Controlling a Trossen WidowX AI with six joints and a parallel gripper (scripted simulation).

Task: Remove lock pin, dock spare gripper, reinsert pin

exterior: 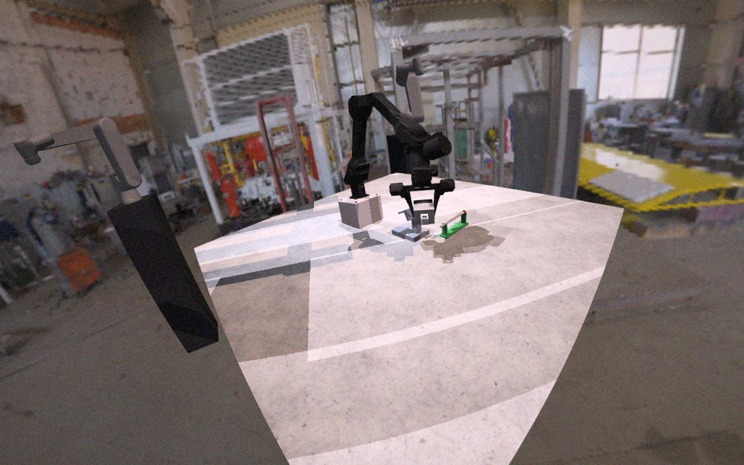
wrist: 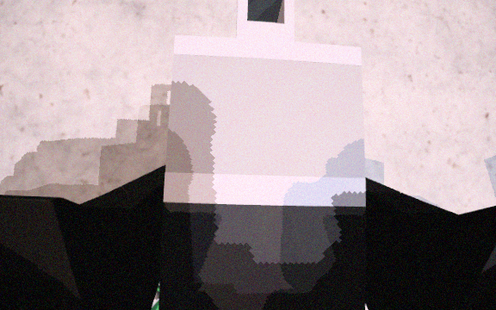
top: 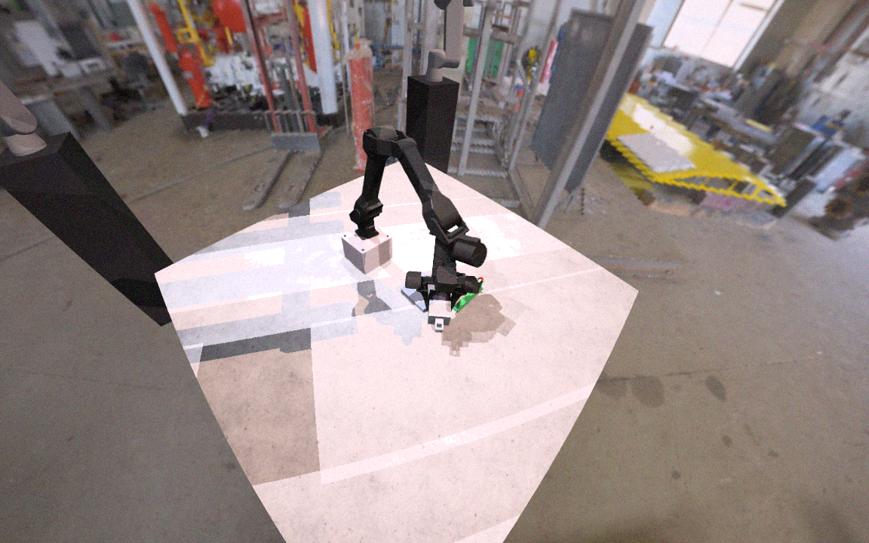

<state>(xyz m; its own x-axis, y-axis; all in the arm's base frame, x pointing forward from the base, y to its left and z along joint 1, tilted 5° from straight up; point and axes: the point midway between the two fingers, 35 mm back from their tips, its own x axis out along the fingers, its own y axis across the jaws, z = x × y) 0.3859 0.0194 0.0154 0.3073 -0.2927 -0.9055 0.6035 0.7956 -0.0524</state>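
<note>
Right now the socket is 13 cm behind my gripper tip, 5 cm to the left of it and 6 cm below it. From my gripper tip the other things lie so: spare gripper (1 cm ahead, 1 cm to the right, 1 cm above); then green stand (4 cm behind, 17 cm to the left, 9 cm below).
</note>
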